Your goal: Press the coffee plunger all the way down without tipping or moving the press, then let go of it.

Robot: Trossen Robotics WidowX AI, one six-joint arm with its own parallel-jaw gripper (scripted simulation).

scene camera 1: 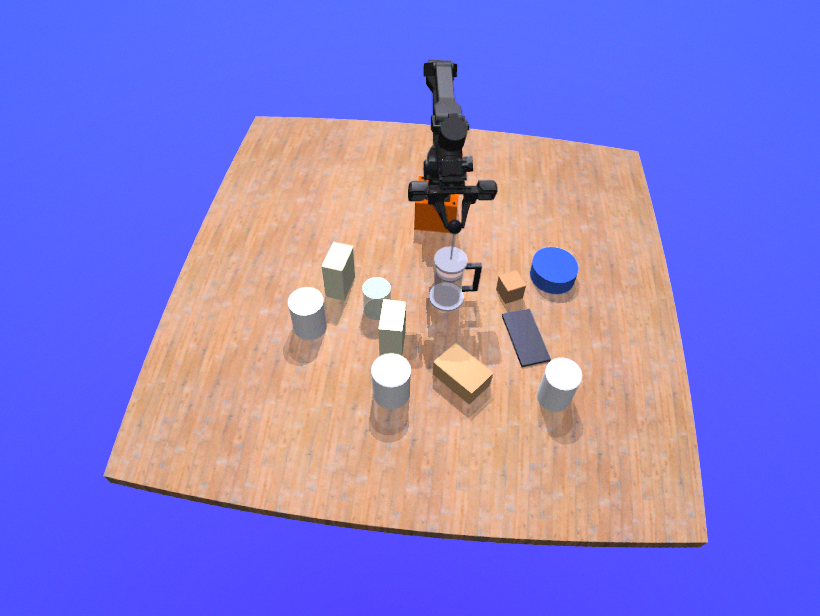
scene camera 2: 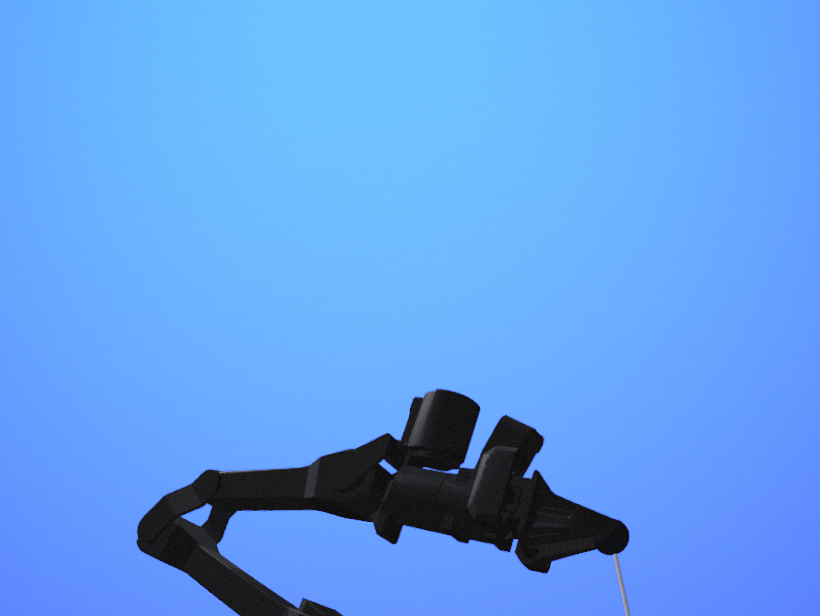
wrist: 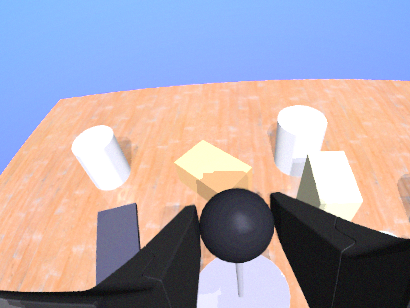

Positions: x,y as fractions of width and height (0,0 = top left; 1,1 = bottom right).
my gripper: scene camera 1 0.56,0.37; scene camera 2 0.75,0.86; wrist 0.57,0.68
brown cube: scene camera 1 0.62,0.47; not seen in scene camera 2 (out of frame); not seen in the wrist view (out of frame)
